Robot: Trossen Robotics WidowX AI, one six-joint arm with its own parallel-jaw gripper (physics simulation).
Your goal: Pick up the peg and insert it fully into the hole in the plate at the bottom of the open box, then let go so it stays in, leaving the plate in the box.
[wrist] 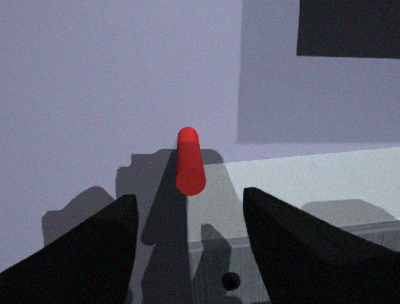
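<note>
A red peg shows near the middle of the wrist view, its broader, darker end towards the gripper and its bright end away from it. My gripper is partly open, with one black finger on each side and wide gaps around the peg's near end; the fingers do not touch it. At the lower right is a pale box-like shape with a brushed grey surface that has a dark round hole. I cannot tell for sure whether this surface is the plate. The right finger hides part of it.
A black-edged square shape shows at the upper right, on a darker grey area of the lavender surface. Shadows of the arm and gripper fall across the lower left and over part of the pale shape.
</note>
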